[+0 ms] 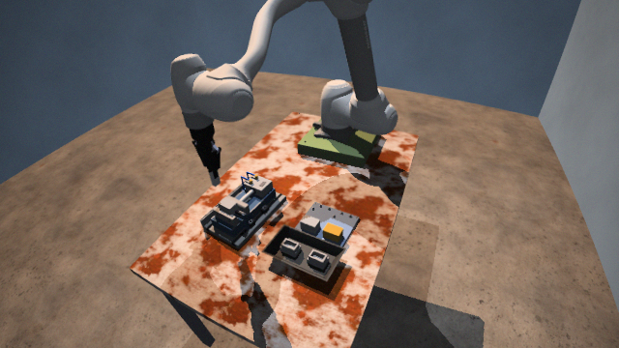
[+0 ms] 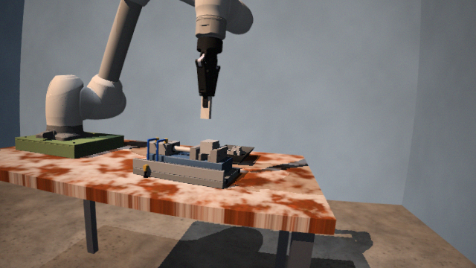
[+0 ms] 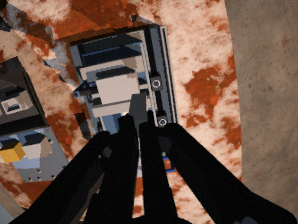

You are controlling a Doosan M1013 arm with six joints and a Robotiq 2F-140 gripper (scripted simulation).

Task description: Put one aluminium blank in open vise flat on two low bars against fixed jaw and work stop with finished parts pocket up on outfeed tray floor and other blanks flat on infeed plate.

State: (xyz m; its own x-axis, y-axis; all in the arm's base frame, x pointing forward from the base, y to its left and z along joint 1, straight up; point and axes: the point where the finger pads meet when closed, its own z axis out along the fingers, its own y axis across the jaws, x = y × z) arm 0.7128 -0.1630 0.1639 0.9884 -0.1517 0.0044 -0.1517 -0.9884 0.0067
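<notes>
The piston rod lies 8 cm behind my hand, 5 cm to the left of it and 14 cm below it. Also, from my hand: infeed plate: 14 cm behind, 36 cm to the left, 21 cm below; then vise: 6 cm behind, 5 cm to the left, 18 cm below; then aluminium blank: 10 cm behind, 31 cm to the left, 19 cm below.
</notes>
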